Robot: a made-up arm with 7 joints.
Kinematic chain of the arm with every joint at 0, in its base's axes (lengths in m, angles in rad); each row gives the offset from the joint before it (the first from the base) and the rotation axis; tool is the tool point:
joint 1: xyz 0 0 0.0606 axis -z
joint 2: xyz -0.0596 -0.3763 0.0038 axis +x
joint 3: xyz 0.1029 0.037 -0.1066 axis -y
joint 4: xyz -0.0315 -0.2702 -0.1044 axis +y
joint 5: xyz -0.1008 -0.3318 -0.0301 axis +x
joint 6: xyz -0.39 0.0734 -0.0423 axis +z
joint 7: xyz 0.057 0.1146 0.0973 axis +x
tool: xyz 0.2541 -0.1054 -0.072
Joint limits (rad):
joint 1: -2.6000..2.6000
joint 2: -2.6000..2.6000
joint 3: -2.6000..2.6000
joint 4: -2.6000..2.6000
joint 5: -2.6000..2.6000
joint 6: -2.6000..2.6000
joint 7: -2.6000..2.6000
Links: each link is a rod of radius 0.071 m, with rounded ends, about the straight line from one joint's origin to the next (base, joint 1, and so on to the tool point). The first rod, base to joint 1, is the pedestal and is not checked.
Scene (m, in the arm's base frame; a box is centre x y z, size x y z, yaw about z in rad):
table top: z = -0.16
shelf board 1: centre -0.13 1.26 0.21 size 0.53 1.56 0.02 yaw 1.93
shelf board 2: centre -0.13 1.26 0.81 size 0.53 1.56 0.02 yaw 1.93
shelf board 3: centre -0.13 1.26 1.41 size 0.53 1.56 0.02 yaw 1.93
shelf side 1: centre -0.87 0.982 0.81 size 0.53 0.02 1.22 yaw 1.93
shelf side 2: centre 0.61 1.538 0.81 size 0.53 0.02 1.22 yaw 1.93
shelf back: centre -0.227 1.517 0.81 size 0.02 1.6 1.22 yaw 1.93
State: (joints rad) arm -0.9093 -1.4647 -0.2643 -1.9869 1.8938 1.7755 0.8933
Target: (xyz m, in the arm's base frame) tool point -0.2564 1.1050 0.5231
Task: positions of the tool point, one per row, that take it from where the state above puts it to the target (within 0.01 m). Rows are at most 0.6 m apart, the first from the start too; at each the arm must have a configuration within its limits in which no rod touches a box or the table.
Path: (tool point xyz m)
1: 1.2689 -0.5579 0.5510
2: 1.3894 0.0242 0.5345
3: 1.2275 0.5985 0.5251
4: 0.8219 1.0256 0.5213
5: 0.2794 1.2046 0.5212
6: -0.2564 1.1050 0.5231

